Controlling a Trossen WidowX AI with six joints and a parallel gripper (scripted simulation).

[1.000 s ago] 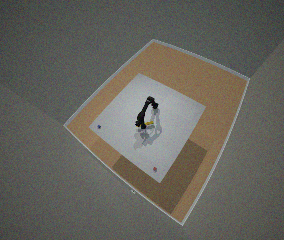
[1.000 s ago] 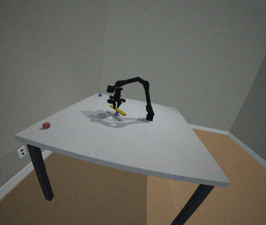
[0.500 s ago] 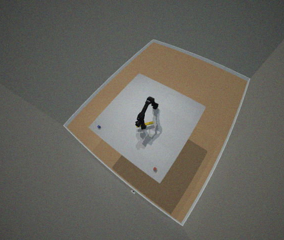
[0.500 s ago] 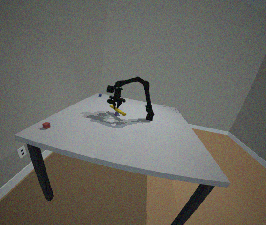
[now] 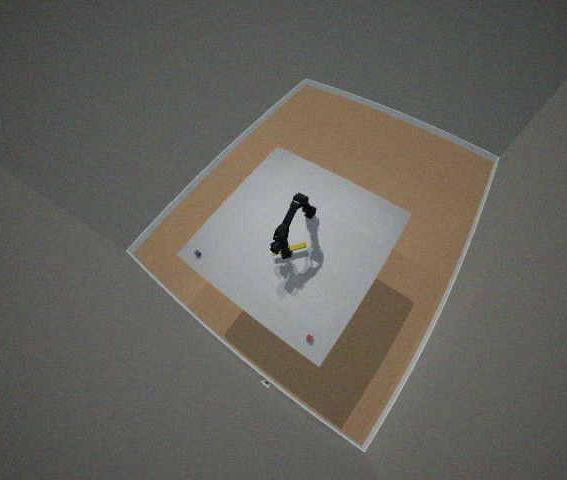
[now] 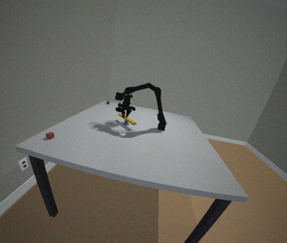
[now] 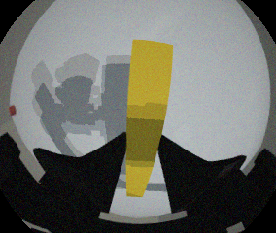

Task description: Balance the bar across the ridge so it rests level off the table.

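The yellow bar is 2 cm to the left of my gripper tip and 2 cm behind it. From my gripper tip the other things lie so: small red cube 47 cm to the left, 38 cm ahead, 4 cm below; then small blue cube 53 cm to the right, 38 cm ahead, 4 cm below.
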